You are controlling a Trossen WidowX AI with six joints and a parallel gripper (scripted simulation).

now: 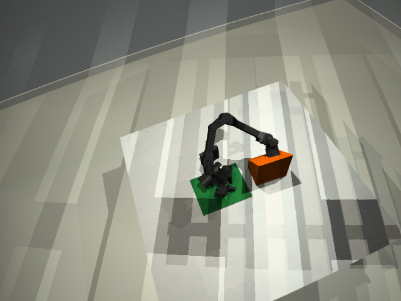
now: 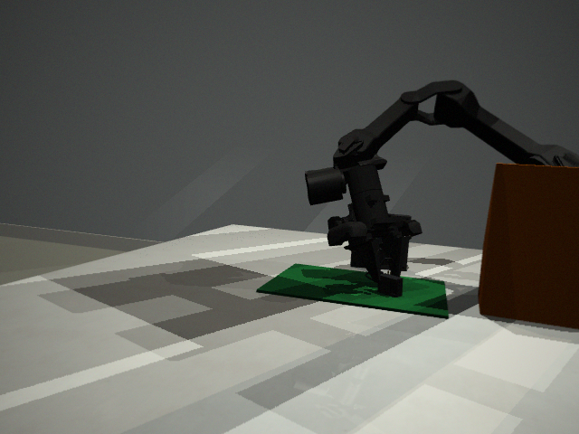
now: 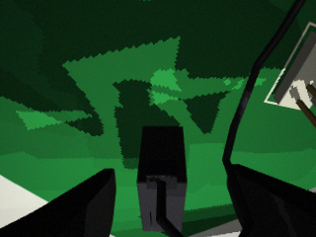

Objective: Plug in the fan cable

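The four-pin fan header lies 70 mm to the right of my gripper tip, 30 mm below it and 10 mm ahead of it. Round my gripper tip: green board (60 mm ahead, 40 mm below, 20 mm to the right); black fan plug (10 mm to the left, 10 mm below, 10 mm behind).
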